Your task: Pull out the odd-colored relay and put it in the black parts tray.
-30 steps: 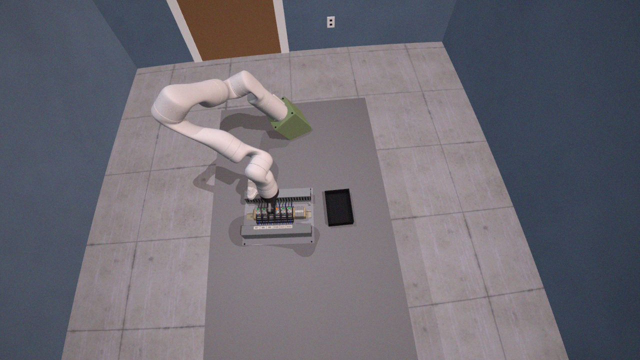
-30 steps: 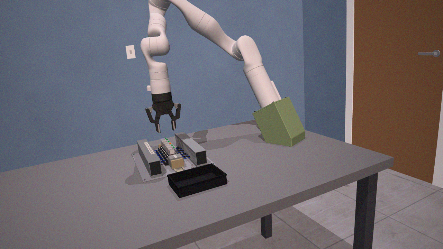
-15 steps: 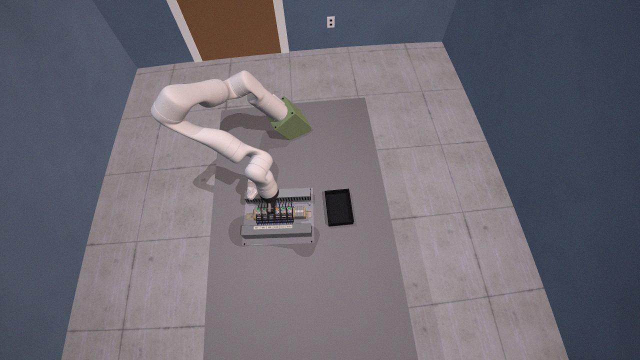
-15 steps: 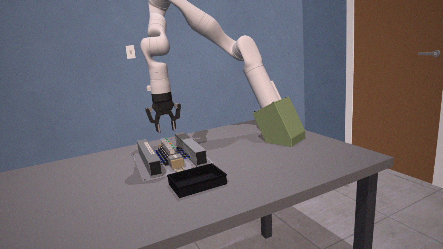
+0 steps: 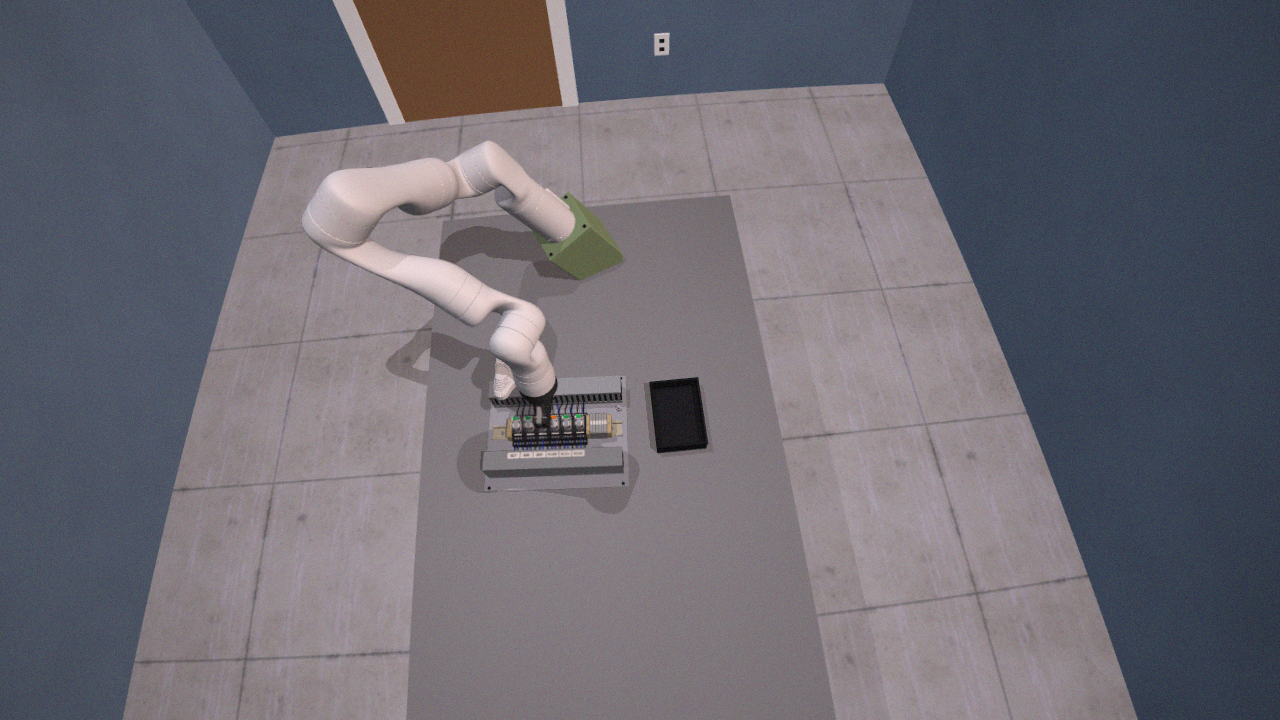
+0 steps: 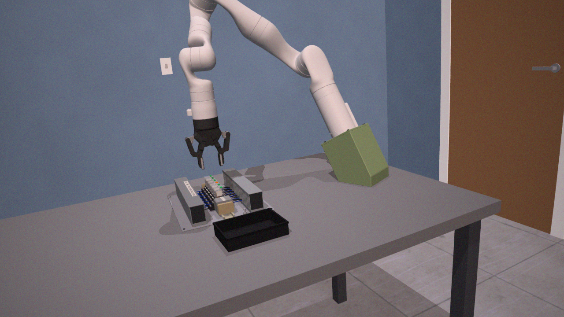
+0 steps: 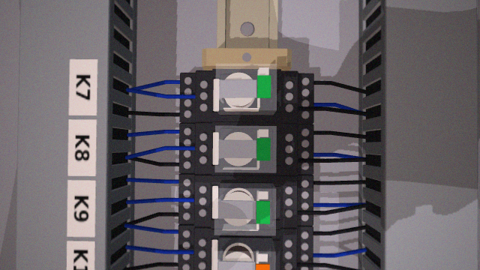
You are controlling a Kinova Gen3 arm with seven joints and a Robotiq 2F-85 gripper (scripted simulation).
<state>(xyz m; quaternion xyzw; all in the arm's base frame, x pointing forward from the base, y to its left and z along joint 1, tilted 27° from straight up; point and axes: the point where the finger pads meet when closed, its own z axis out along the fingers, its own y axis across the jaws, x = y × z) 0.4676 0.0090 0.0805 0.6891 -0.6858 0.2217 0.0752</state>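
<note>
The relay is 9 cm below my hand. Round my hand: black parts tray 2 cm behind, 28 cm to the left, 12 cm below; then relay panel 10 cm below.
</note>
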